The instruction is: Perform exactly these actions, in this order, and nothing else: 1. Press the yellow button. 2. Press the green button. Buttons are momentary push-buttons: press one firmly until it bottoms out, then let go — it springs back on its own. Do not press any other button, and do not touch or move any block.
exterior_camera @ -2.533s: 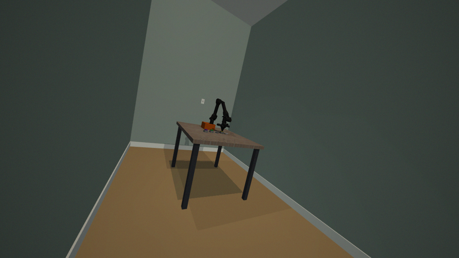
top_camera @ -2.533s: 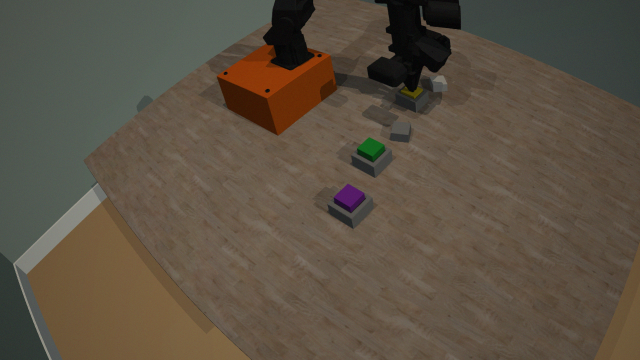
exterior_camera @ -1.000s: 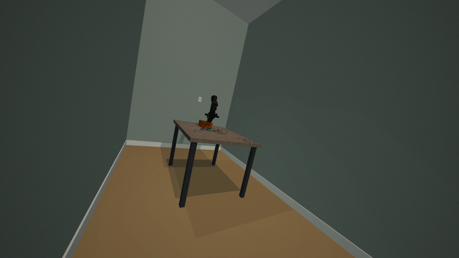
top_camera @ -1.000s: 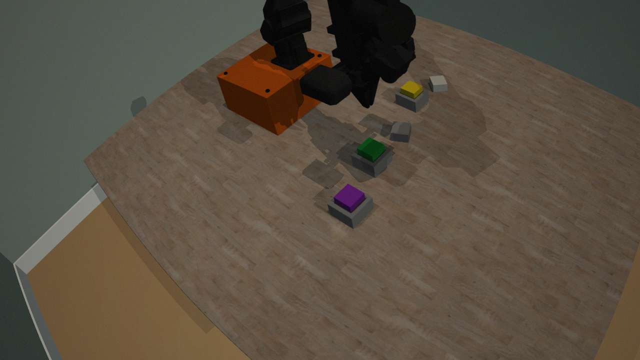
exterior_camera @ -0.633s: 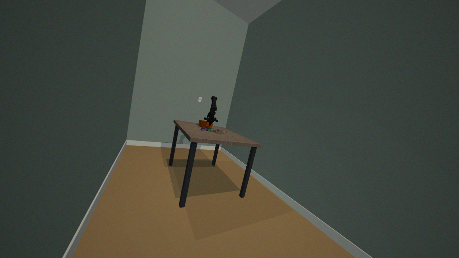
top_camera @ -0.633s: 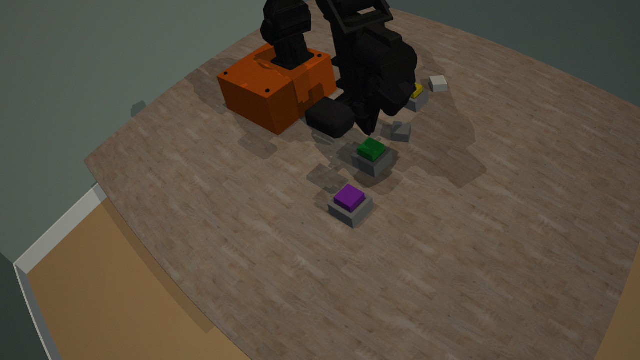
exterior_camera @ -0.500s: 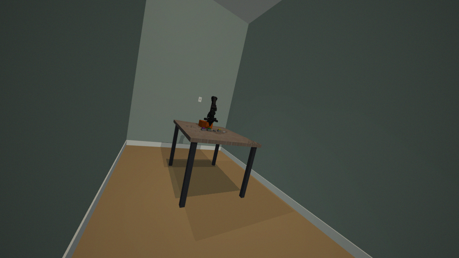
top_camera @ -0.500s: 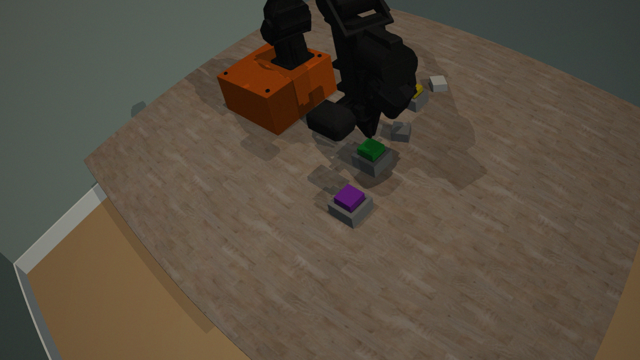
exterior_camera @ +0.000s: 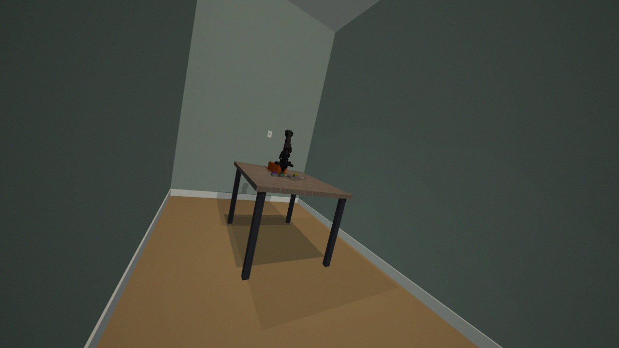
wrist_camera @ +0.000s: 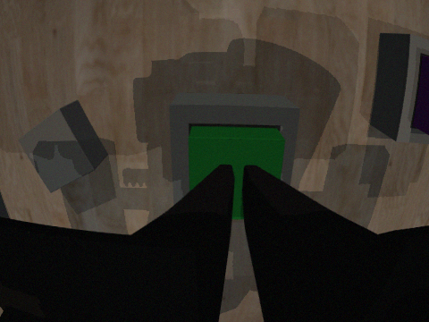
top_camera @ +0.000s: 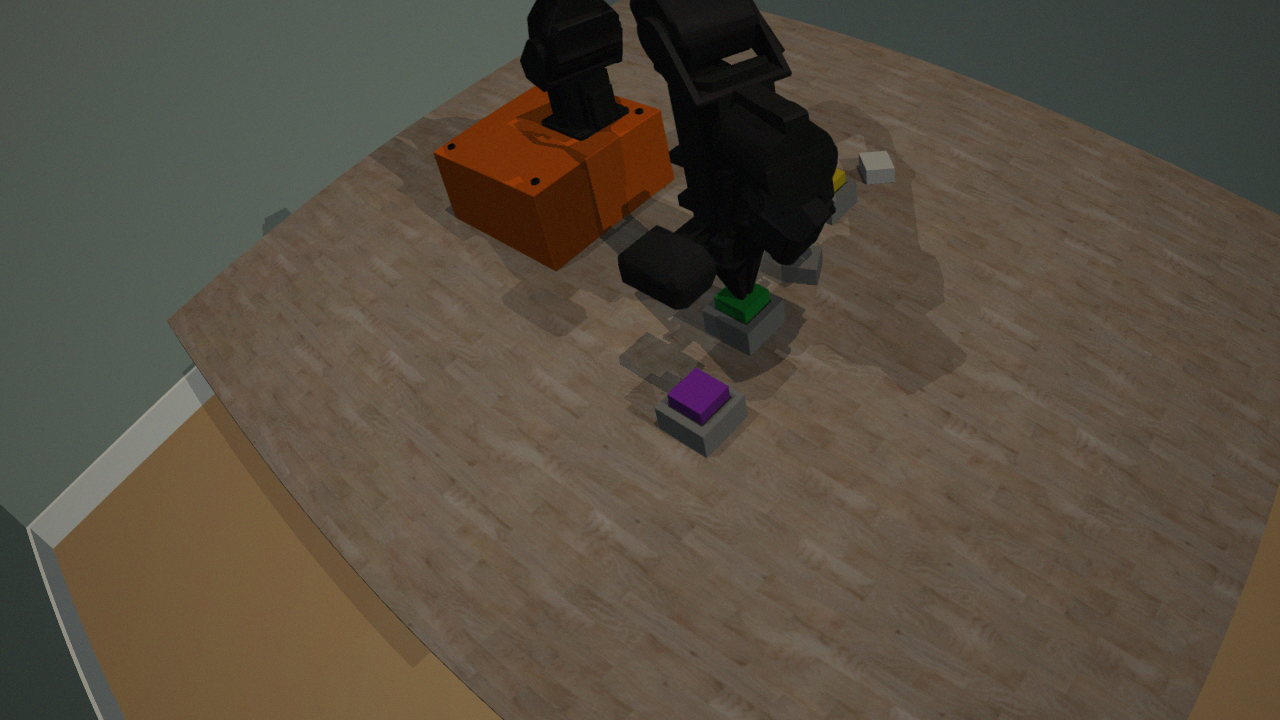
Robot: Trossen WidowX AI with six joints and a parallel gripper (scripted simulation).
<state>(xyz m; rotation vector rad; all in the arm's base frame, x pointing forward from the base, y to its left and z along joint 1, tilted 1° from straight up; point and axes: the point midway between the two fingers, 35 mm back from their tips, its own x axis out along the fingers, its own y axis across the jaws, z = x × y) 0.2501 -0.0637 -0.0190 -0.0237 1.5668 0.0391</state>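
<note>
Now: gripper tip 8 cm to the right of the grey block and 3 cm above it. From my gripper tip the other things lie so: purple button 9 cm to the right, 4 cm ahead, 1 cm below; then yellow button 17 cm to the left, 5 cm behind, 1 cm below; then green button 1 cm below.
</note>
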